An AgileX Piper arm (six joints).
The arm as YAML. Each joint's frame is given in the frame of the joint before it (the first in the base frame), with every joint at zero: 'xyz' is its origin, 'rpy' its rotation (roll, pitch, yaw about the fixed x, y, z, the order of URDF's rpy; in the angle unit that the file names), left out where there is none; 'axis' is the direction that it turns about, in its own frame. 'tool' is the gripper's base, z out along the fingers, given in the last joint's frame.
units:
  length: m
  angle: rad
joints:
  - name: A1
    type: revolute
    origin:
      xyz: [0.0, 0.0, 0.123]
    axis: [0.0, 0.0, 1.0]
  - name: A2
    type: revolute
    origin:
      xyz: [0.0, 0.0, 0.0]
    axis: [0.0, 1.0, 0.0]
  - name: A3
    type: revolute
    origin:
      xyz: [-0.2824, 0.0, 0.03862]
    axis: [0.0, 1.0, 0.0]
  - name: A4
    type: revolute
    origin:
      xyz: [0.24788, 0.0, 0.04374]
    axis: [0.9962, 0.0, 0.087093]
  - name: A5
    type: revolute
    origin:
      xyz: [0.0, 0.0, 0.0]
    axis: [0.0, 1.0, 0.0]
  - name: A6
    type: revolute
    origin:
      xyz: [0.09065, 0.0, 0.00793]
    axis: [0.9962, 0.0, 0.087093]
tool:
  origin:
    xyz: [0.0, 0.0, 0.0]
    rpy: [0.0, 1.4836, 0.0]
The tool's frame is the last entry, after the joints.
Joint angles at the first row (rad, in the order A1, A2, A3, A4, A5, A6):
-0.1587, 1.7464, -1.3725, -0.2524, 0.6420, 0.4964
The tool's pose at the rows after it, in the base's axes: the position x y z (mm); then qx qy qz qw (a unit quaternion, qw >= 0):
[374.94 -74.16 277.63 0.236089 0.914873 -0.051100 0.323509]
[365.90 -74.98 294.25 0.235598 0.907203 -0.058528 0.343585]
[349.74 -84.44 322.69 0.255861 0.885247 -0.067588 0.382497]
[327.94 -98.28 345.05 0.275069 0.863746 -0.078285 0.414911]
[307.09 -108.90 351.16 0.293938 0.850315 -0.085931 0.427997]
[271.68 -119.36 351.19 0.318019 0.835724 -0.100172 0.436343]
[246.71 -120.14 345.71 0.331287 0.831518 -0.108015 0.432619]
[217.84 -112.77 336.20 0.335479 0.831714 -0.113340 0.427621]
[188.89 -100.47 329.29 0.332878 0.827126 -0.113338 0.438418]
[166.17 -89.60 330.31 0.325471 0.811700 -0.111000 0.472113]
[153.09 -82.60 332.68 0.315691 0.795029 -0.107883 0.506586]
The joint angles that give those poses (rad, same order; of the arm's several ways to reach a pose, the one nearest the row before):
-0.1587, 1.7200, -1.3559, -0.2537, 0.6575, 0.4966
-0.1609, 1.6714, -1.3493, -0.2795, 0.6601, 0.5085
-0.1891, 1.5952, -1.3483, -0.3152, 0.6556, 0.5482
-0.2398, 1.5150, -1.3263, -0.3292, 0.6400, 0.5554
-0.2880, 1.4499, -1.2732, -0.3320, 0.6186, 0.5607
-0.3575, 1.3423, -1.1633, -0.3368, 0.5901, 0.5615
-0.3924, 1.2639, -1.0759, -0.3378, 0.5851, 0.5603
-0.4097, 1.1607, -0.9630, -0.3386, 0.5835, 0.5534
-0.4129, 1.0386, -0.8521, -0.3370, 0.5696, 0.5493
-0.4138, 0.9250, -0.7770, -0.3364, 0.5311, 0.5494
-0.4150, 0.8501, -0.7318, -0.3361, 0.4802, 0.5494

